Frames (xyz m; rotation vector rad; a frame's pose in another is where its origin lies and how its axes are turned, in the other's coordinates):
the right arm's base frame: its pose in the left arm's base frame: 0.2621 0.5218 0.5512 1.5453 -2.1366 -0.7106
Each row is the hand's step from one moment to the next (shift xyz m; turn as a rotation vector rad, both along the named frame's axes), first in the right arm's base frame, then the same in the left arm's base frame.
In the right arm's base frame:
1: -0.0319 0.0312 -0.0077 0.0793 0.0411 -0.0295
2: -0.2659 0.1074 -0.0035 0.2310 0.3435 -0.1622
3: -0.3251 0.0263 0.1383 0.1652 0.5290 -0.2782
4: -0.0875 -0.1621 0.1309 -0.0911 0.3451 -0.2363
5: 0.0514 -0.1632 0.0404 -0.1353 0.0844 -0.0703
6: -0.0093 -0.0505 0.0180 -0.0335 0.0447 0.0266
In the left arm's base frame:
1: -0.0090 0.0371 0.0243 -0.0371 -0.0698 0.0509
2: 0.0027 0.2802 0.0609 -0.2294 -0.1586 0.3463
3: -0.0033 0.3391 -0.1024 -0.2786 -0.0674 0.5499
4: 0.0694 0.0633 -0.2055 -0.0889 0.1364 0.3959
5: 0.0819 -0.0842 -0.1308 0.0200 0.1390 0.1033
6: 0.0297 -0.0011 -0.0456 -0.0390 0.0477 0.0056

